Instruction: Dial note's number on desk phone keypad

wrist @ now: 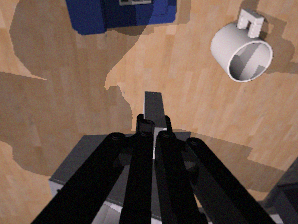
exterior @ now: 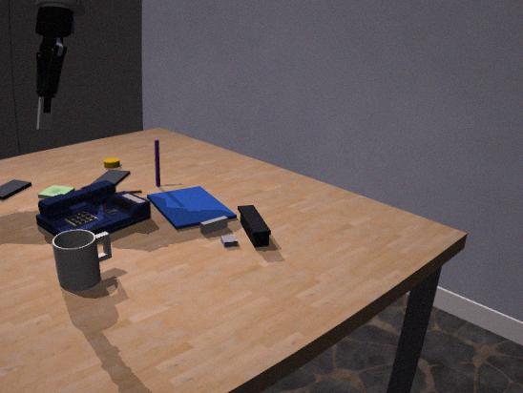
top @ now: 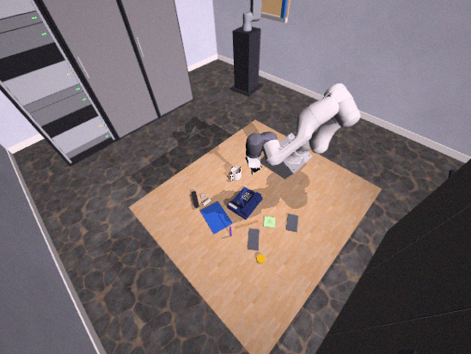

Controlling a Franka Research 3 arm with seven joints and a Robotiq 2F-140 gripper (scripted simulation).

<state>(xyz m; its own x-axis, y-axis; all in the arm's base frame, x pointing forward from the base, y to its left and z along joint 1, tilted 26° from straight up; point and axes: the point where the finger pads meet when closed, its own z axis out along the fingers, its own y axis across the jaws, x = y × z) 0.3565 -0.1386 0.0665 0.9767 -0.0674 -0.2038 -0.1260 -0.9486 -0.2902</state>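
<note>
Right now the handset is 90 mm ahead of my hand, 60 mm to the left of it and 230 mm below it. From my hand the other things lie so: grey mug 60 mm behind, 200 mm to the right, 240 mm below; then purple pen 360 mm ahead, 80 mm to the left, 210 mm below; then wooden pencil 230 mm ahead, 120 mm to the left, 270 mm below.
</note>
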